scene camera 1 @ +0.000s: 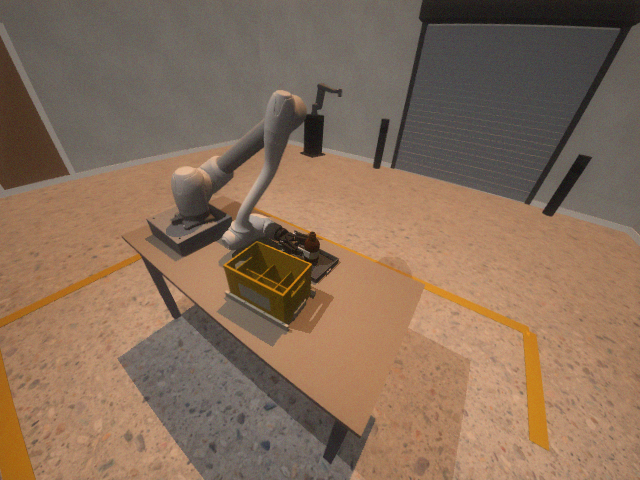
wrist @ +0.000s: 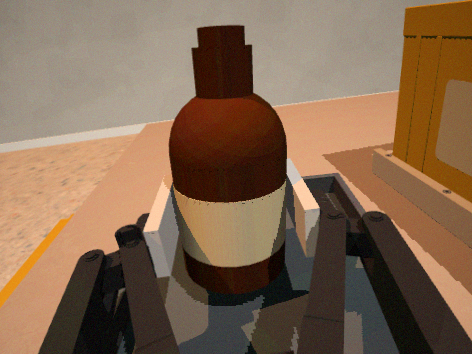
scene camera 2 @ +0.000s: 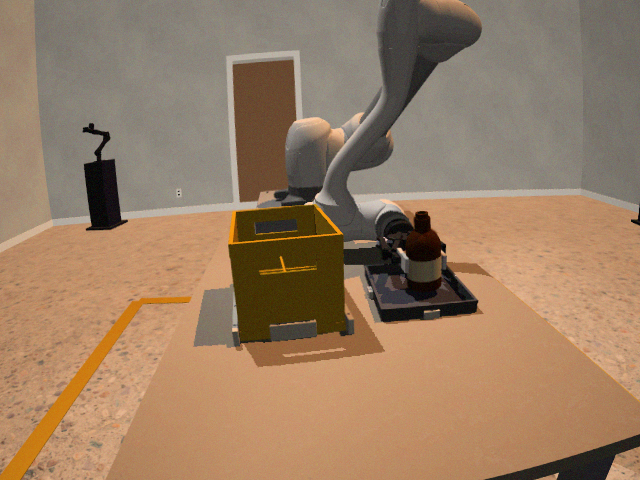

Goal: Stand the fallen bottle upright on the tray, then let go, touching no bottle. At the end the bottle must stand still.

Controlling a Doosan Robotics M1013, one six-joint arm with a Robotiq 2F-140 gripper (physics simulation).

Labels:
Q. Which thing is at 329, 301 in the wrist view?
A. My gripper.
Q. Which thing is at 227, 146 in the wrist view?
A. A brown bottle.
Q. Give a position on a brown bottle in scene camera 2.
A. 423, 246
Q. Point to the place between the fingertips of my gripper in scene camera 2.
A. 426, 264

